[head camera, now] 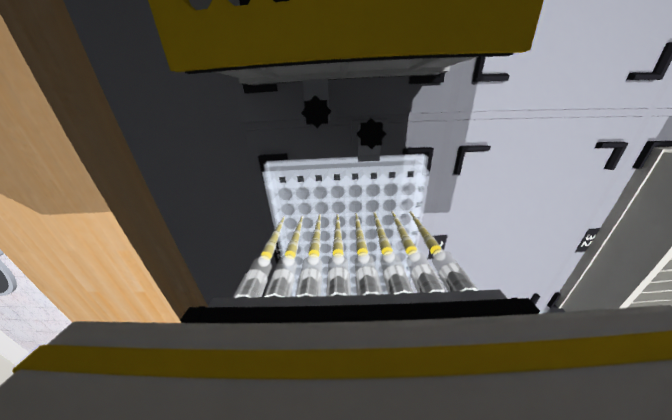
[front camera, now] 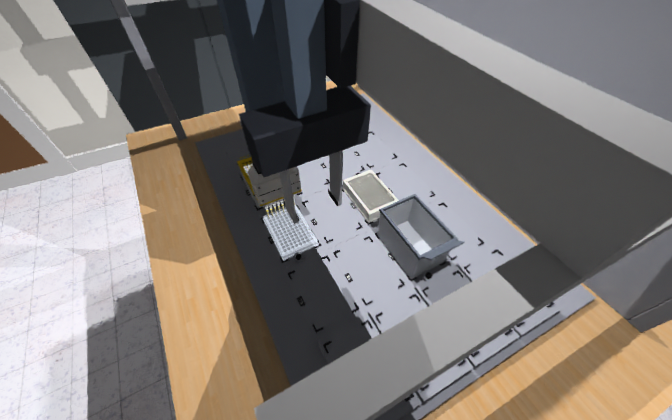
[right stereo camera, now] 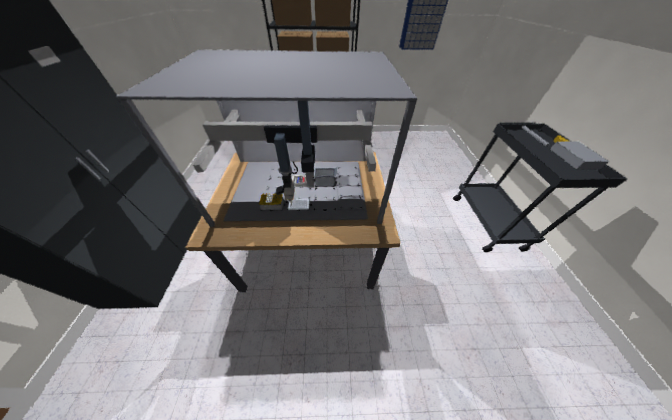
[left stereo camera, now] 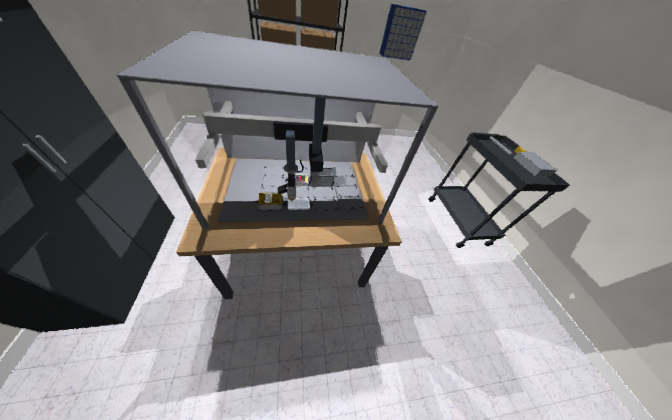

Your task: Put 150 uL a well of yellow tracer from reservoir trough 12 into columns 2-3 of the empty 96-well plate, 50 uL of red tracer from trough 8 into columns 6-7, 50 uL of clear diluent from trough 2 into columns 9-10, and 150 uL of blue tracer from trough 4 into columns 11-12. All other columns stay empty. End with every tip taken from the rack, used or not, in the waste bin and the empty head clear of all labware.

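Observation:
The robot's scene has a frame post [left stereo camera: 130, 86] in view.

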